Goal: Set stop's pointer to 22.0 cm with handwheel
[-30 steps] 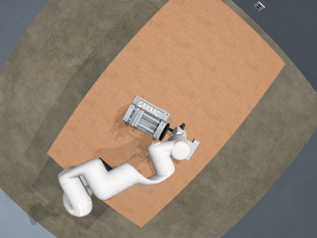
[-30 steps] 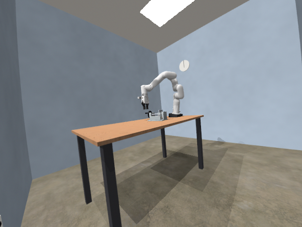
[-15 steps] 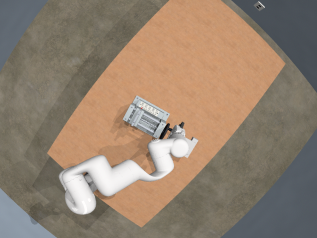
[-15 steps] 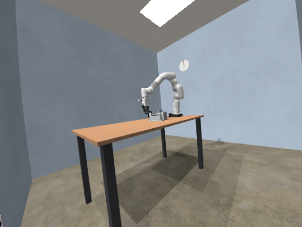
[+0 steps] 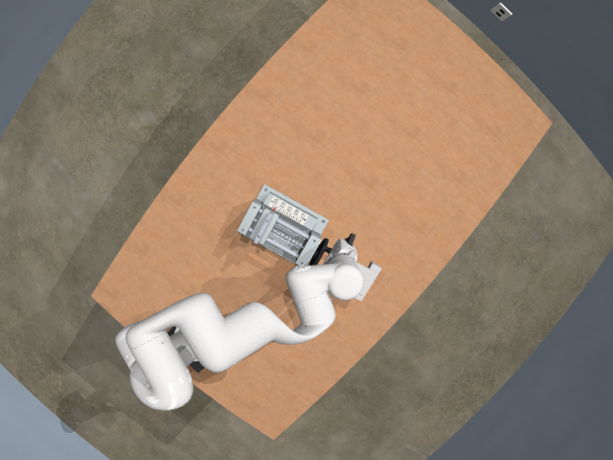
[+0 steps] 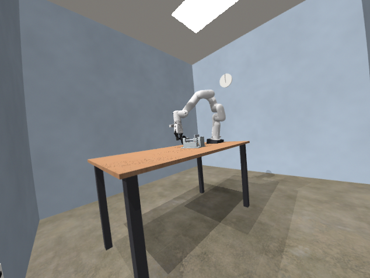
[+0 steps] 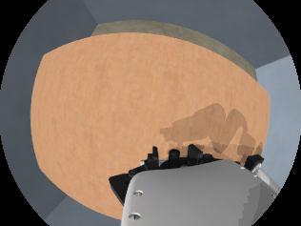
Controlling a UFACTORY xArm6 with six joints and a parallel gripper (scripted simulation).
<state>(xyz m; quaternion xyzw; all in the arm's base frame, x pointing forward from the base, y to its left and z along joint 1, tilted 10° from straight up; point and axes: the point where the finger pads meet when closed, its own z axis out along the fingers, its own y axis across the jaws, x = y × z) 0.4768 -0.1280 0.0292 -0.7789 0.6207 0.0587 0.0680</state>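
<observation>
The handwheel lies 10 mm behind my hand, 20 mm to the left of it and 10 mm below it.
</observation>
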